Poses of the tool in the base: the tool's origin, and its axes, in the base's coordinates. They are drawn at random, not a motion.
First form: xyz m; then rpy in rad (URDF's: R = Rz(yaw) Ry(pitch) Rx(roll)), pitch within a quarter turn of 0, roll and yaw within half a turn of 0.
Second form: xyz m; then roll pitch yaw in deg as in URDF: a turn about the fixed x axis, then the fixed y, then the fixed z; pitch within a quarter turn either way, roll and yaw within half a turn. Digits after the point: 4 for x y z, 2 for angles.
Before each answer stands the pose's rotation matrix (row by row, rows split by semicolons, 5 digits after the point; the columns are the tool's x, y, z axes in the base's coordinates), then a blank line. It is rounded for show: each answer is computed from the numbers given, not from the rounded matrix.
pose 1, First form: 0.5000 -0.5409 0.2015 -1.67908 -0.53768 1.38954
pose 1, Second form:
0.15483 0.19808 -0.96788; 0.84483 0.48132 0.23365; 0.51214 -0.85387 -0.09282

0.5000 -0.5409 0.2015 -96.20 -30.81 79.61
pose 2, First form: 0.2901 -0.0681 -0.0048 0.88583 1.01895 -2.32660
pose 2, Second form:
-0.35958 0.00807 -0.93308; -0.38152 -0.91383 0.13912; -0.85156 0.40601 0.33167

0.2901 -0.0681 -0.0048 50.75 58.38 -133.30
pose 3, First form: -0.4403 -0.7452 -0.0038 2.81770 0.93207 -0.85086
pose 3, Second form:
0.39308 -0.54428 -0.74111; -0.44823 -0.81716 0.36240; -0.80286 0.18974 -0.56517

-0.4403 -0.7452 -0.0038 161.44 53.40 -48.75
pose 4, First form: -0.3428 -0.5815 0.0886 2.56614 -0.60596 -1.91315
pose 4, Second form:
-0.27593 -0.68621 -0.67304; -0.77426 0.57361 -0.26740; 0.56955 0.44732 -0.68958

-0.3428 -0.5815 0.0886 147.03 -34.72 -109.62
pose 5, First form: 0.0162 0.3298 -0.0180 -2.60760 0.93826 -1.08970
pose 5, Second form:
0.27358 -0.95303 0.12994; -0.52408 -0.03442 0.85097; -0.80653 -0.30090 -0.50889

0.0162 0.3298 -0.0180 -149.40 53.76 -62.44
